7 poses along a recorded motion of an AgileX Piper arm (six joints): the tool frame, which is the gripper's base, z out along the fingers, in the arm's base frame.
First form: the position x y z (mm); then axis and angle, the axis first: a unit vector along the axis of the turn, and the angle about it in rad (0 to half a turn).
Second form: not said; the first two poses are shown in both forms.
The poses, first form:
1: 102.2 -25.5 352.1 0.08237 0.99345 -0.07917 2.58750
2: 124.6 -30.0 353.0 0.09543 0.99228 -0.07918 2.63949
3: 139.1 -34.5 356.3 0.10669 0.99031 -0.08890 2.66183
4: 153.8 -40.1 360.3 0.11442 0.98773 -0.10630 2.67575
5: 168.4 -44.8 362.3 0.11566 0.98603 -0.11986 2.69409
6: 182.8 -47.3 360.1 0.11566 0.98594 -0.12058 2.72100
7: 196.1 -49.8 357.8 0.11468 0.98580 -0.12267 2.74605
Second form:
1: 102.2 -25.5 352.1; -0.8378 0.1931 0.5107; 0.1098 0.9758 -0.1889; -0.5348 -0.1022 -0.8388
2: 124.6 -30.0 353.0; -0.8595 0.2158 0.4634; 0.1396 0.9711 -0.1934; -0.4917 -0.1015 -0.8648
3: 139.1 -34.5 356.3; -0.8656 0.2404 0.4392; 0.1584 0.9636 -0.2154; -0.4750 -0.1169 -0.8722
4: 153.8 -40.1 360.3; -0.8687 0.2617 0.4206; 0.1662 0.9538 -0.2502; -0.4667 -0.1474 -0.8720
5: 168.4 -44.8 362.3; -0.8761 0.2687 0.4003; 0.1650 0.9472 -0.2748; -0.4530 -0.1747 -0.8742
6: 182.8 -47.3 360.1; -0.8873 0.2674 0.3759; 0.1689 0.9466 -0.2746; -0.4292 -0.1802 -0.8850
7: 196.1 -49.8 357.8; -0.8975 0.2646 0.3528; 0.1701 0.9458 -0.2767; -0.4069 -0.1883 -0.8939
